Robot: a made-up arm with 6 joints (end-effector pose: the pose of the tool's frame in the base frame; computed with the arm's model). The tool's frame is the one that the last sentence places. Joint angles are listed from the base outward.
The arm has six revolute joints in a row. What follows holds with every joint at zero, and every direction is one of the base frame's.
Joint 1 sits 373.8 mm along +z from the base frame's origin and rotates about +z.
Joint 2 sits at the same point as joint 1 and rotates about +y.
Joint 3 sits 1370.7 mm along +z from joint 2 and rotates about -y.
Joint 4 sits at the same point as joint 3 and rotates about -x.
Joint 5 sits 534.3 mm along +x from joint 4 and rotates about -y.
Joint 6 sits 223.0 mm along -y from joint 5 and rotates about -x.
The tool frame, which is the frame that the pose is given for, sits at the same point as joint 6; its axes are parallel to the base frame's.
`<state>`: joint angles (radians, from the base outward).
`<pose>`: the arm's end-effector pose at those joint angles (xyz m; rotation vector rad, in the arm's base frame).
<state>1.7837 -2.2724 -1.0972 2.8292 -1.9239 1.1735</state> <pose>-0.0163 -0.9287 0.0085 -1.1739 0.6660 -0.9233</pose>
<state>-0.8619 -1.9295 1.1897 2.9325 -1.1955 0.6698</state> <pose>-1.0184 1.5225 -0.1417 -1.5592 0.1023 2.4372</pose>
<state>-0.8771 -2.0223 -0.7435 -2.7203 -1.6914 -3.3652</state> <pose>-0.4779 0.8930 0.2612 -1.6705 -2.2564 0.2626</pose>
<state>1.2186 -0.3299 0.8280 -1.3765 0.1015 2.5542</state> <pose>0.0303 -0.0423 2.0722 -0.2360 -1.3213 0.2661</pose>
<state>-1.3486 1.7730 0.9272 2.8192 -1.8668 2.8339</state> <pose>0.5920 -1.6603 -0.2545 -0.4227 -1.1417 -1.3653</pose>
